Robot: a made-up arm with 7 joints.
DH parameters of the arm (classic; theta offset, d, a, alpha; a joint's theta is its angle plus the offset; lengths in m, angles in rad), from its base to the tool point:
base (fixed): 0.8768 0 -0.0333 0
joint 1: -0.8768 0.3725 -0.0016 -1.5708
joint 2: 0 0.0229 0.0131 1.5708
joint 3: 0 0.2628 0.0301 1.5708
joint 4: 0 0.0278 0.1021 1.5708
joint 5: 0 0.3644 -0.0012 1.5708
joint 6: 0 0.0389 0.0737 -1.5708
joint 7: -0.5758 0 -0.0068 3.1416
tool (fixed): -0.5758 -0.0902 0 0
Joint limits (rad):
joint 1: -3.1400..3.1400
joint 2: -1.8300..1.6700
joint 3: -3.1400..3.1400
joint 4: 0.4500..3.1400
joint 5: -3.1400..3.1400
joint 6: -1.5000..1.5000
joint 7: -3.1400..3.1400
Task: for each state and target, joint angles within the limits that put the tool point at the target. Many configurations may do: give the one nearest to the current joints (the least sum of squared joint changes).
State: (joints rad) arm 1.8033 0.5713 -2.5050 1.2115 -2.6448 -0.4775 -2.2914
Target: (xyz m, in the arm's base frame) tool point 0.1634 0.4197 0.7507
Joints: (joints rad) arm 1.9906 1.1188 -2.0667 2.0212 -2.5094 -0.1099 -2.2764
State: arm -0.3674 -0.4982 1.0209 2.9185 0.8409 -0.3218 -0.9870
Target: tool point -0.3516 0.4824 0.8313
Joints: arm -0.8390 -1.0525 1.1573 2.6274 0.7585 0.0116 -0.9916
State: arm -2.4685 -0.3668 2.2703 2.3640 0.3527 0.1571 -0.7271
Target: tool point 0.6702 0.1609 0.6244
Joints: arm -2.6078 -1.0586 2.3048 2.4469 0.4110 0.2795 -0.7705
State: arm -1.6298 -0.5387 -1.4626 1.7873 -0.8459 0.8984 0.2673
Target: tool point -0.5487 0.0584 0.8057
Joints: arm -0.9296 -0.7438 -1.5474 2.1376 -0.8224 0.7121 0.2426
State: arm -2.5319 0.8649 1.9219 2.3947 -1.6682 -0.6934 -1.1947
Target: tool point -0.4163 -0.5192 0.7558
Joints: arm -2.5297 1.0797 1.7916 2.6955 -1.4815 0.2057 -1.2141
